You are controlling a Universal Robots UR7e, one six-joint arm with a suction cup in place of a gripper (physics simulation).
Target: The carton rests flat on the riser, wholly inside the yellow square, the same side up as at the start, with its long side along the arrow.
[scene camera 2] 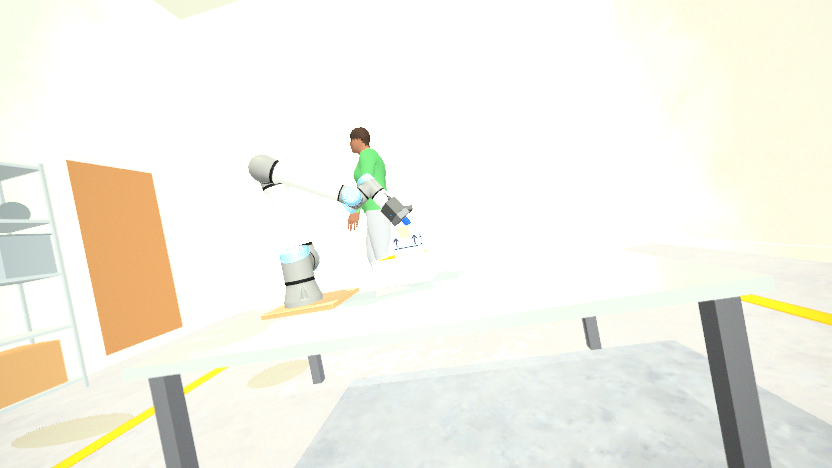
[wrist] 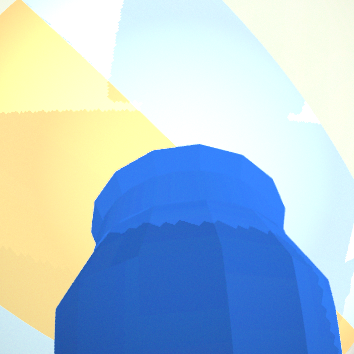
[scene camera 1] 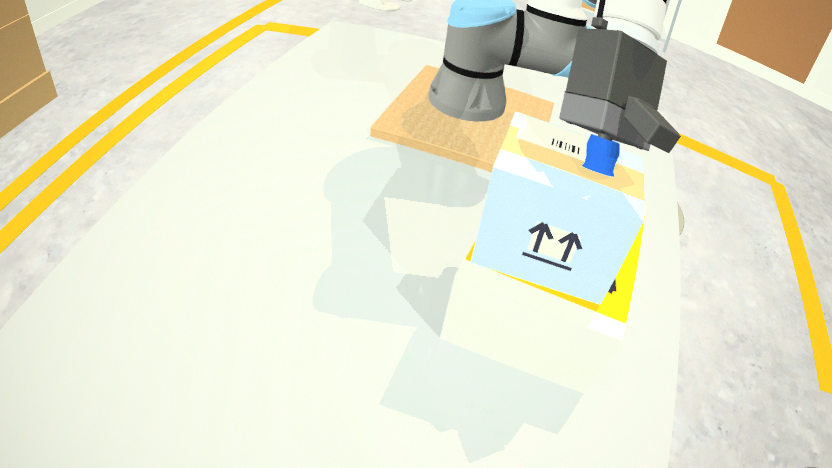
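Note:
The light-blue carton [scene camera 1: 512,215] [scene camera 2: 405,240] [wrist: 200,90], with tan tape on top and two up arrows upright on its front, is over the pale riser [scene camera 1: 523,331]. Yellow of the square [scene camera 1: 623,299] shows along the carton's right side, as a thin strip in front and as a sliver at left. The carton's front-left bottom corner appears at the square's edge. A bit of the black arrow [scene camera 1: 612,286] shows at right; the rest is hidden. I cannot tell whether the carton touches the riser. My blue suction cup [scene camera 1: 601,156] [scene camera 2: 406,221] [wrist: 200,240] is on the carton's taped top, holding it.
The arm's base stands on a wooden board [scene camera 1: 401,125] [scene camera 2: 337,301] behind and left of the riser, on the white table [scene camera 1: 203,261] [scene camera 2: 523,308]. A person in green [scene camera 2: 369,165] stands beyond the arm. A shelf rack [scene camera 2: 64,273] is at far left.

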